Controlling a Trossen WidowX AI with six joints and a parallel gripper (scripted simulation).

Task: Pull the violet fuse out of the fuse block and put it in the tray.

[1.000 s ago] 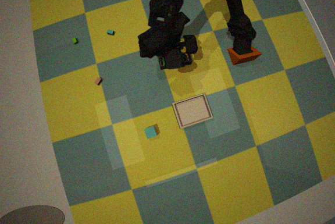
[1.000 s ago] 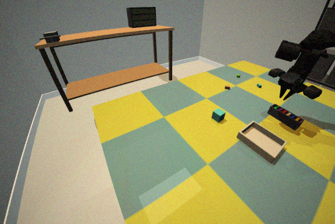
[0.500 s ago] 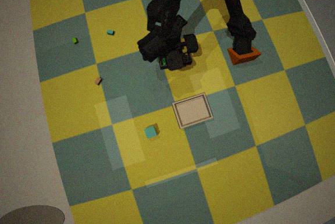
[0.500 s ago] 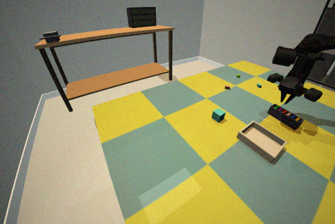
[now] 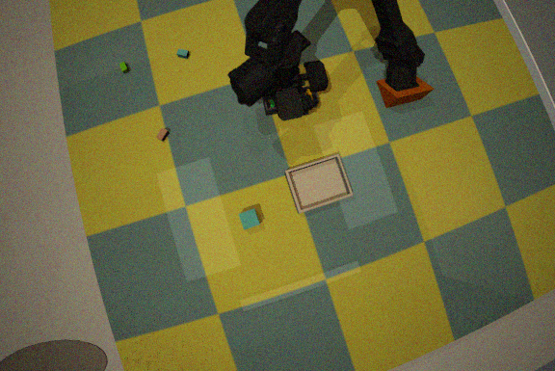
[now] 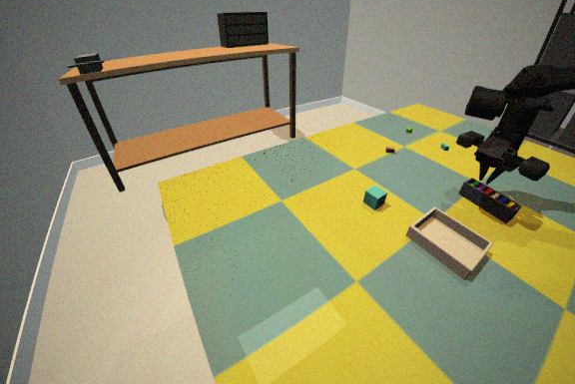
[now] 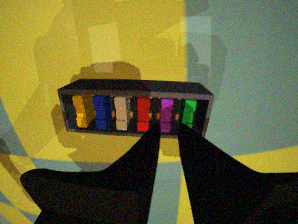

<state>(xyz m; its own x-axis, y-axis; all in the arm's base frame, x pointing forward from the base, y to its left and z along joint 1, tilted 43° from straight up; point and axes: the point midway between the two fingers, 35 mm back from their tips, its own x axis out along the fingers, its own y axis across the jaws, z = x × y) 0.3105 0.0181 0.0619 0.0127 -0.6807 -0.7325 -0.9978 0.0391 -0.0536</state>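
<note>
My gripper tip is 30 mm above the violet fuse. Round my gripper tip: teal cube 250 mm to the left, 130 mm ahead, 40 mm below; then tan object 290 mm ahead, 50 mm below; then tray 210 mm to the left, 50 mm below, 40 mm behind.
</note>
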